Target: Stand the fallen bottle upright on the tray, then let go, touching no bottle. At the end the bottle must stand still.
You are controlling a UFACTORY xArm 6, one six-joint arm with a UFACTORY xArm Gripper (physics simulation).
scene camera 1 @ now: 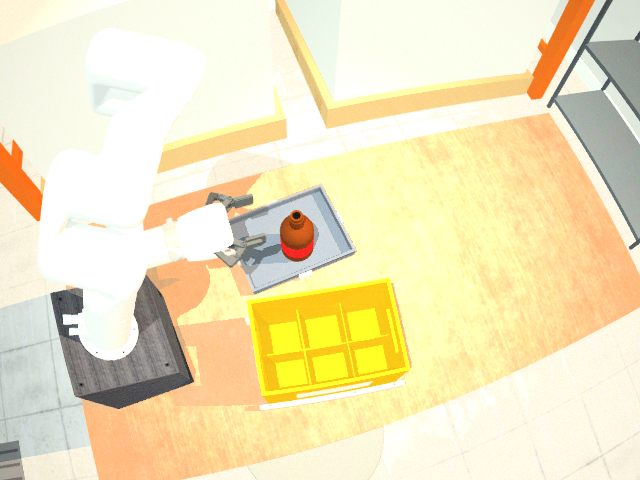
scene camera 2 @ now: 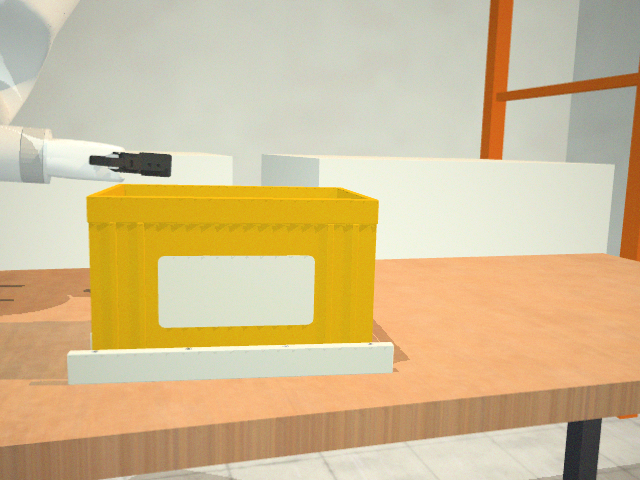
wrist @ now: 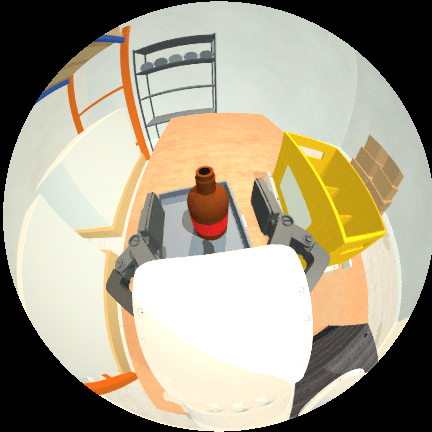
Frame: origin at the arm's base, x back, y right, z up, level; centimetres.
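Where they show: gripper, fingertip midpoint: (scene camera 1: 259, 217) (scene camera 2: 168, 165) (wrist: 205, 194); arm's base, origin of the base link: (scene camera 1: 108, 330).
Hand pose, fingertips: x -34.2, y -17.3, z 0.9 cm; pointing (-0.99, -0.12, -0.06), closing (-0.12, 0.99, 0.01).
Observation:
Each offset is from my fingertips to the centre of the thing.
The brown bottle with a red label @[dx -7.6, dy -0.7, dz -11.1 cm] (scene camera 1: 297, 237) (wrist: 210, 228) stands upright on the grey tray (scene camera 1: 273, 272) (wrist: 172, 237). Its base rests inside the tray's low rim. My gripper (scene camera 1: 258, 219) (scene camera 2: 155, 164) (wrist: 205, 194) is open with nothing between its fingers. It is level, above the tray's end nearest the arm base, and its fingertips point toward the bottle. In scene camera 1 the fingertips are apart from the bottle. The wrist view looks over the gripper at the bottle, beyond the finger pads. Scene camera 2 does not show the bottle or the tray.
A yellow crate with six compartments @[dx -8.0, dy +25.5, dz -10.6 cm] (scene camera 1: 330, 296) (scene camera 2: 232, 237) (wrist: 325, 235) stands beside the tray. A white rail @[dx -7.6, dy +35.4, dz -17.9 cm] (scene camera 1: 330, 396) (scene camera 2: 232, 361) runs along its outer side. The arm stands on a dark block (scene camera 1: 134, 361) (wrist: 345, 345). A grey shelf rack (scene camera 1: 599, 139) (wrist: 215, 75) stands beyond the table.

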